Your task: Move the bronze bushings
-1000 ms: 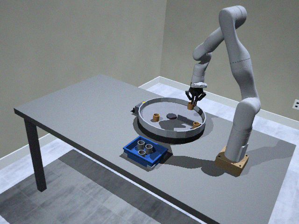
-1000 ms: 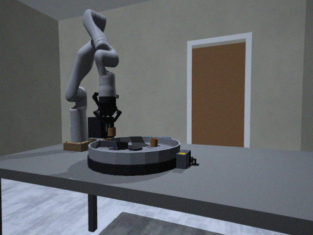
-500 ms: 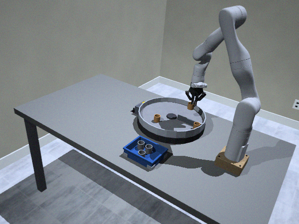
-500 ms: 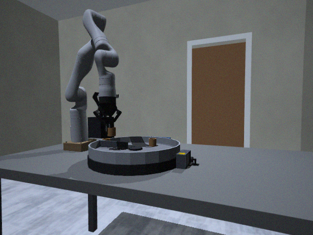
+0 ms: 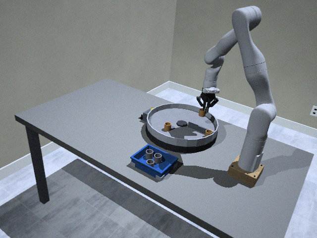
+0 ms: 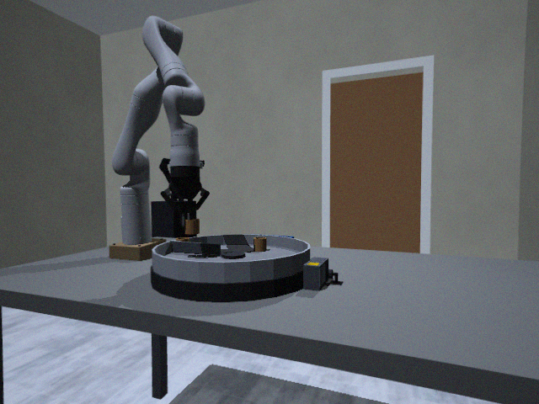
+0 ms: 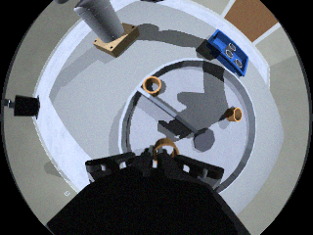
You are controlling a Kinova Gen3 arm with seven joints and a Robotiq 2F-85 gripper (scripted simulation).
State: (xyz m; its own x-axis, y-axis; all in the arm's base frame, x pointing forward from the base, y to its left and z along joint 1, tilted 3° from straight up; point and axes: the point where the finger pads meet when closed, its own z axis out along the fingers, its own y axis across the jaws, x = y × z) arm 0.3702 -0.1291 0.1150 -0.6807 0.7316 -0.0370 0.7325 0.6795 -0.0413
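The turntable disc is 110 mm below my hand, 90 mm to the left of it and 90 mm ahead of it.
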